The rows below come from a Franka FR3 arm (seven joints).
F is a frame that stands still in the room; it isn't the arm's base.
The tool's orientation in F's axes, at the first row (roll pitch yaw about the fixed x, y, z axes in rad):
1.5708 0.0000 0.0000
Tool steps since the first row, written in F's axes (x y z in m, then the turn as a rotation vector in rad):
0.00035 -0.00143 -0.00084 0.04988 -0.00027 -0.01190
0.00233 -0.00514 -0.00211 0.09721 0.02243 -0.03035
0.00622 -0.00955 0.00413 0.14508 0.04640 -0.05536
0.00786 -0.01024 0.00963 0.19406 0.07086 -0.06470
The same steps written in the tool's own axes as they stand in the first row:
0.00035 -0.00084 0.00143 0.04988 -0.01190 0.00027
0.00233 -0.00211 0.00514 0.09721 -0.03035 -0.02243
0.00622 0.00413 0.00955 0.14508 -0.05536 -0.04640
0.00786 0.00963 0.01024 0.19406 -0.06470 -0.07086

